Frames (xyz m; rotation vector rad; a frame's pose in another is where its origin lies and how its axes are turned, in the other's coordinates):
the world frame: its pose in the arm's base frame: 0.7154 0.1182 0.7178 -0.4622 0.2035 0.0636
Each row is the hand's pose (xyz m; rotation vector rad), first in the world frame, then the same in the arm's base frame.
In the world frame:
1: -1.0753 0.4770 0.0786 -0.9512 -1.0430 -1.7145
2: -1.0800 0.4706 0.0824 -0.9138 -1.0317 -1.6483
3: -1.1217 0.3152 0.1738 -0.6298 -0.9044 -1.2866
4: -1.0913 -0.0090 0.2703 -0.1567 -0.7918 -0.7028
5: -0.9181 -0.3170 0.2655 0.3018 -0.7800 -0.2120
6: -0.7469 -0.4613 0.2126 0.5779 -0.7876 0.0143
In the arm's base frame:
1: -0.3728 0.5637 0.8035 -1.3351 -1.3435 -1.3130
2: -0.3760 0.5596 0.8106 -1.3055 -1.3084 -1.2514
3: -0.3837 0.4612 0.9671 -1.0642 -1.0497 -0.9379
4: -0.3019 0.2153 1.1866 -0.6094 -0.7492 -0.4260
5: -0.1005 -0.0595 1.2805 -0.1312 -0.5958 0.0017
6: 0.0728 -0.2097 1.2613 0.1611 -0.5419 0.1887

